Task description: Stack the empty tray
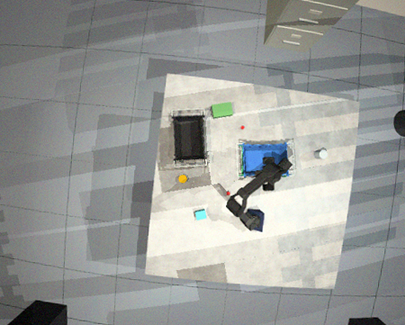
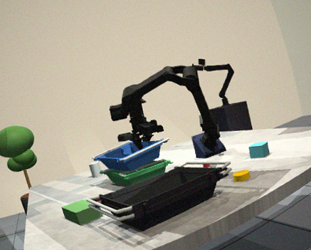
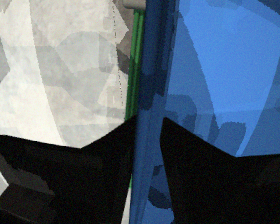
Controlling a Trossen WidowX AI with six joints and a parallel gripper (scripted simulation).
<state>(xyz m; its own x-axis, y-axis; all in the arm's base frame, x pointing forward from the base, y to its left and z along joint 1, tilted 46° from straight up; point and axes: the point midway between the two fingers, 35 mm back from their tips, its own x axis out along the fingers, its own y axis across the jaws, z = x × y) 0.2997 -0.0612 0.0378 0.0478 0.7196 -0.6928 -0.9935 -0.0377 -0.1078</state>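
Now: the blue tray 80 mm ahead of my gripper tip, 30 mm above it and 10 mm to the left of it. From my gripper tip the other things lie so: cyan cube (350 mm to the left, 300 mm behind, 70 mm below); then green block (360 mm ahead, 270 mm to the left, 70 mm below); then grey cylinder (380 mm to the right, 140 mm ahead, 60 mm below).
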